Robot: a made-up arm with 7 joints.
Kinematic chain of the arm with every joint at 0, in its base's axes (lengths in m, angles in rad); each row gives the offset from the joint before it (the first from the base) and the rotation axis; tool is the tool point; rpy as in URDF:
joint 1: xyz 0 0 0.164 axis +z
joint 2: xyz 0 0 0 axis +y
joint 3: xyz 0 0 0.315 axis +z
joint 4: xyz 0.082 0 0 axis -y
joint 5: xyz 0.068 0 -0.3 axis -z
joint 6: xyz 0 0 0 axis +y
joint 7: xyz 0.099 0 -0.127 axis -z
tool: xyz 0 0 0 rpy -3.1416 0 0
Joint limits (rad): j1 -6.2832..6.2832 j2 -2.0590..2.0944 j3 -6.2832..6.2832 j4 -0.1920..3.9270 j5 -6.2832..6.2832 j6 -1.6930..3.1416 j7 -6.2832..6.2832
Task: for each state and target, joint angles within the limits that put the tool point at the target. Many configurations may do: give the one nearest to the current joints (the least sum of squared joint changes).
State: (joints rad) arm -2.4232 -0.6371 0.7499 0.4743 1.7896 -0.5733 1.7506
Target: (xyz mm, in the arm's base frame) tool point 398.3 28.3 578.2
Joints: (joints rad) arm -2.0061 -1.2642 1.1035 1.3217 1.4268 -0.4525 1.7506
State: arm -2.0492 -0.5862 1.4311 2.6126 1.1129 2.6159 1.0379
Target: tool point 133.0 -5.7 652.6
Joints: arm -2.1034 0.0082 1.3826 2.8974 1.0822 3.1416 1.0379
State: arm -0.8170 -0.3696 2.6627 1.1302 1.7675 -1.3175 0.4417
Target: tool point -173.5 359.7 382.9
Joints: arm -0.5347 -0.2677 2.8679 1.2789 1.6890 -1.3887 0.4417
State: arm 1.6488 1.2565 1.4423 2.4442 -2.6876 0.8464 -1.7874
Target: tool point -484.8 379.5 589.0
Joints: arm 1.6687 0.9090 1.7261 2.0942 -2.6873 0.6009 -1.7874
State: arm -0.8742 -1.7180 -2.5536 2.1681 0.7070 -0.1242 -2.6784
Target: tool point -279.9 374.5 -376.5
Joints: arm -1.0681 -1.8090 -2.7402 1.8725 0.8763 -0.3192 -2.6784
